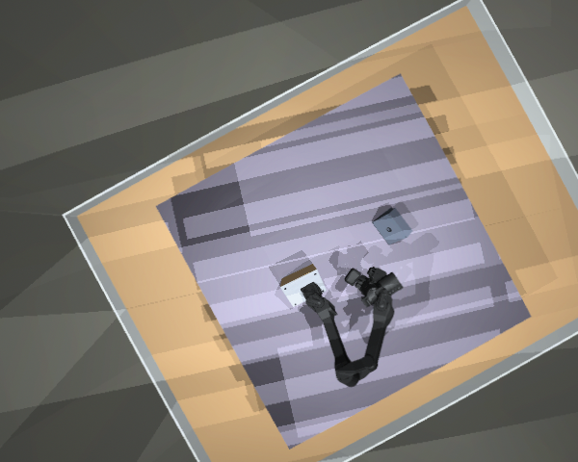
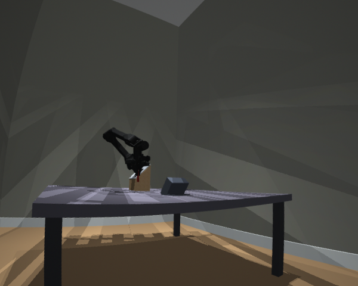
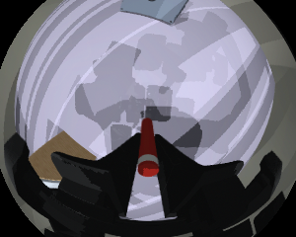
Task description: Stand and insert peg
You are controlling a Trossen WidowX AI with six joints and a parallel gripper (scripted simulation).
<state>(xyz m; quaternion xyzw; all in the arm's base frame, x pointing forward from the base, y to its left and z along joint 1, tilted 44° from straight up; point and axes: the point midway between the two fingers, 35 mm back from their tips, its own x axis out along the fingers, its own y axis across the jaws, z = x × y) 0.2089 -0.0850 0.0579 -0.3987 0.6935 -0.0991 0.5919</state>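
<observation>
My gripper tip is now 24 cm short of the sloped panel, 13 cm to the right of it and 7 cm above it. Round my gripper tip: red peg 2 cm above.
</observation>
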